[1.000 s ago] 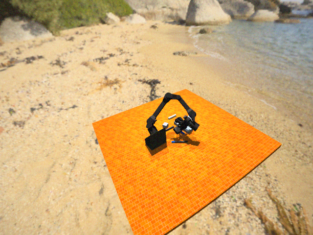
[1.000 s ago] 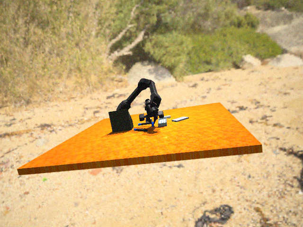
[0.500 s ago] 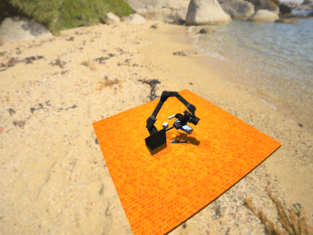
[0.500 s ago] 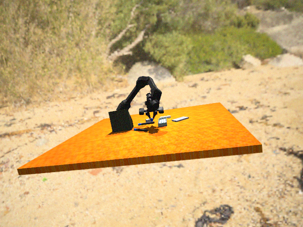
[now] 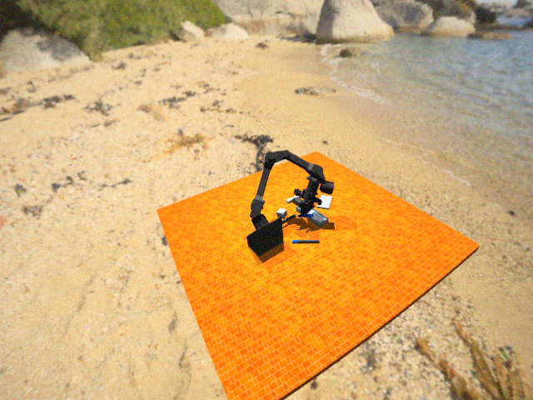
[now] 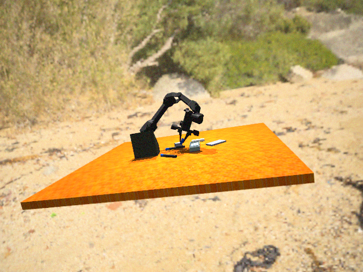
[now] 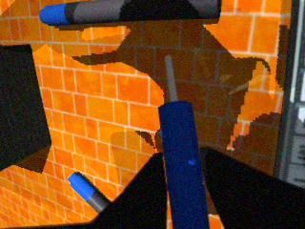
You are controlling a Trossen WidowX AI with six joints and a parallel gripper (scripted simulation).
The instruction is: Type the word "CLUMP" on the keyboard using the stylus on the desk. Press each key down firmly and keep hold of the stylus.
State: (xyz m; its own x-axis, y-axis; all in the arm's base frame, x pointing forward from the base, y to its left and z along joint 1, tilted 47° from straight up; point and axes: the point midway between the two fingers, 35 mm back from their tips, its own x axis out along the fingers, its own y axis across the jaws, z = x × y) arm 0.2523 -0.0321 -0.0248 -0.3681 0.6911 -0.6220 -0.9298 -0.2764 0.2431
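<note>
My gripper tip is now 10 mm to the right of the blue stylus and 10 mm above it. Round my gripper tip: small grey block: 30 mm behind, 140 mm to the left, 40 mm below.
</note>
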